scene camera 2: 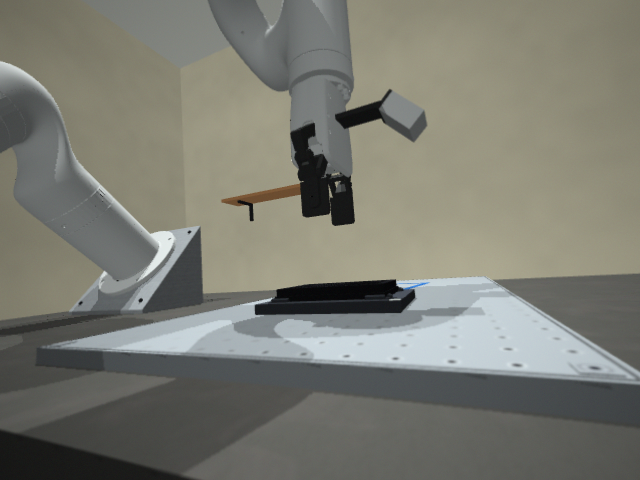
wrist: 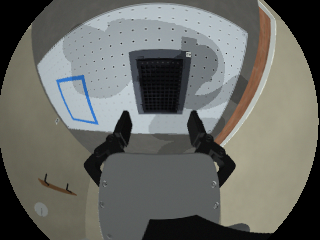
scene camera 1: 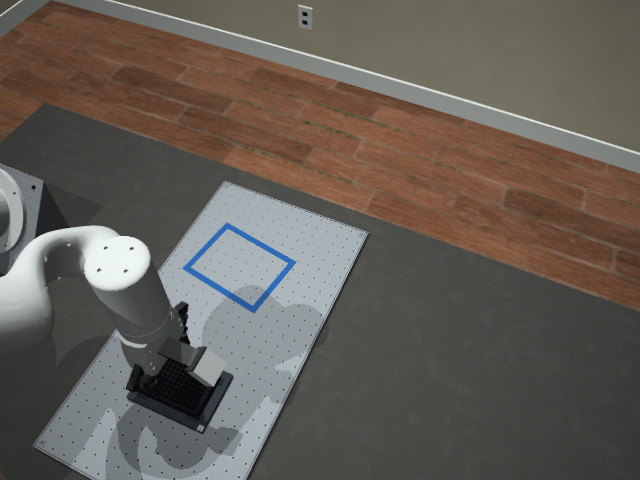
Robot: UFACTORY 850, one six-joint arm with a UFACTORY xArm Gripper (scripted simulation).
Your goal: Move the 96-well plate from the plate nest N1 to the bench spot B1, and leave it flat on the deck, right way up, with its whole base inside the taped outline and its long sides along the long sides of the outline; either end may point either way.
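Observation:
You'd see my gripper (scene camera 2: 331,220) here, and it's also my gripper (wrist: 159,117) and my gripper (scene camera 1: 168,364) in the other views. There's a black 96-well plate (scene camera 1: 171,368), and I can see the black 96-well plate (scene camera 2: 357,290) and the black 96-well plate (wrist: 169,76) as well. I'm also looking at a dark plate nest N1 (scene camera 2: 362,306), which is the dark plate nest N1 (wrist: 160,53) in one view and the dark plate nest N1 (scene camera 1: 149,403) in another.

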